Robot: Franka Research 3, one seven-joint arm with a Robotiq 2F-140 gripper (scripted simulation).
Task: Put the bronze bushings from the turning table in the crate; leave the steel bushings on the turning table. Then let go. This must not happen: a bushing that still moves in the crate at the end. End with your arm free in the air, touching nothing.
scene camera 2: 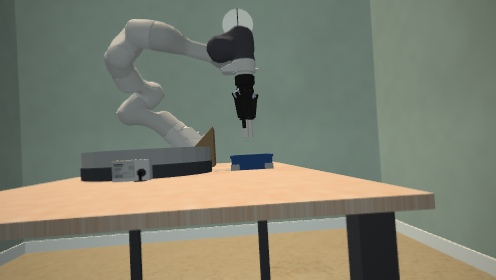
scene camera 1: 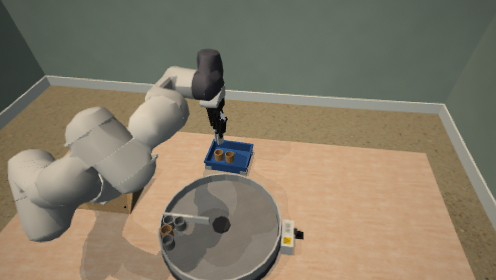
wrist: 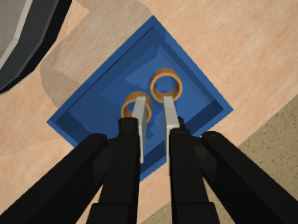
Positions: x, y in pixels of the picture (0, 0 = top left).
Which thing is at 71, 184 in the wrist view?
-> My gripper.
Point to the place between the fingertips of my gripper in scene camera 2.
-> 247, 137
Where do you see a blue crate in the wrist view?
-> At 130, 68
